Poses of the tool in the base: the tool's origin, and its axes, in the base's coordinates. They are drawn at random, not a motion.
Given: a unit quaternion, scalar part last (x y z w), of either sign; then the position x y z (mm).
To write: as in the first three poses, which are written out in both.
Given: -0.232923, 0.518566, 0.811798, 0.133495, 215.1, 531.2, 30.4
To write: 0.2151, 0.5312, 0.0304, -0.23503, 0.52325, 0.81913, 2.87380
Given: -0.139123, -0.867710, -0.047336, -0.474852, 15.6, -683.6, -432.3
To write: 0.0156, -0.6836, -0.4323, 0.15808, 0.98596, 0.05379, 2.15200
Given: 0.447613, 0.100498, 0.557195, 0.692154, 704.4, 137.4, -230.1
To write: 0.7044, 0.1374, -0.2301, 0.62018, 0.13924, 0.77201, 1.61265
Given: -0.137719, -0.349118, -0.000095, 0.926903, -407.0, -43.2, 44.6
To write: -0.4070, -0.0432, 0.0446, -0.36696, -0.93024, -0.00025, 0.76944
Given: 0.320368, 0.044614, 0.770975, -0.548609, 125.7, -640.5, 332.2
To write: 0.1257, -0.6405, 0.3322, -0.38318, -0.05336, -0.92213, 1.98019
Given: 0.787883, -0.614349, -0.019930, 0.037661, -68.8, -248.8, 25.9
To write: -0.0688, -0.2488, 0.0259, 0.78844, -0.61479, -0.01994, 3.06625
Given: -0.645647, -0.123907, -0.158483, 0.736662, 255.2, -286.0, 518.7
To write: 0.2552, -0.2860, 0.5187, -0.95473, -0.18322, -0.23435, 1.48535
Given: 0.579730, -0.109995, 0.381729, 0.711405, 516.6, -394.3, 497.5
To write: 0.5166, -0.3943, 0.4975, 0.82491, -0.15651, 0.54317, 1.55860
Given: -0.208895, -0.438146, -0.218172, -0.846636, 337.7, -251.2, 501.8
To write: 0.3377, -0.2512, 0.5018, 0.39253, 0.82332, 0.40996, 1.12233
